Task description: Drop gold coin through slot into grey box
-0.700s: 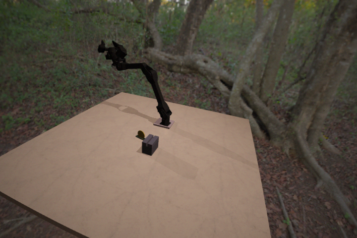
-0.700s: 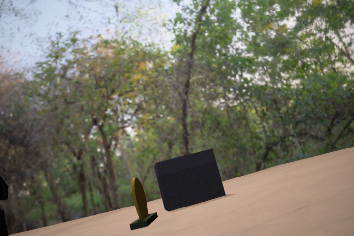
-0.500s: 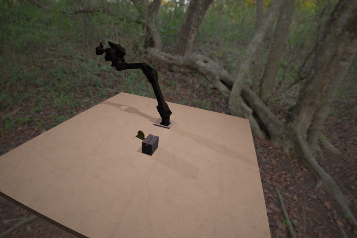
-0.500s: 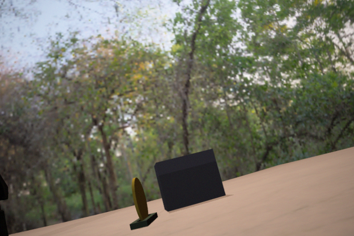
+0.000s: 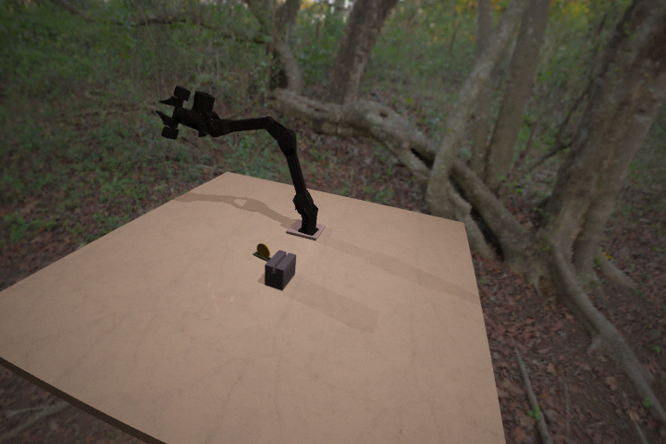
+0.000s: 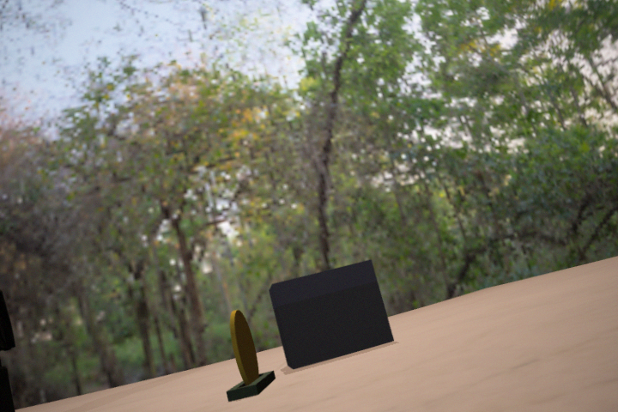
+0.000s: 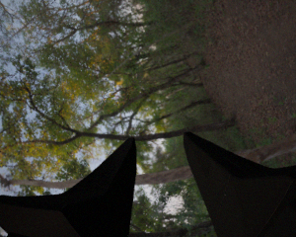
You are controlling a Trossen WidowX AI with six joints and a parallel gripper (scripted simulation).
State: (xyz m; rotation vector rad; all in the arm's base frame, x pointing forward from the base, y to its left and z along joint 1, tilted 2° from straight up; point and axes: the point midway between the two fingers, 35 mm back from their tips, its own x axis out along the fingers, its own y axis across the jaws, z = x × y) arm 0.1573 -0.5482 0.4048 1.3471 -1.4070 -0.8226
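Now: the gold coin 530 mm to the left of my gripper tip, 390 mm below it and 90 mm ahead of it.
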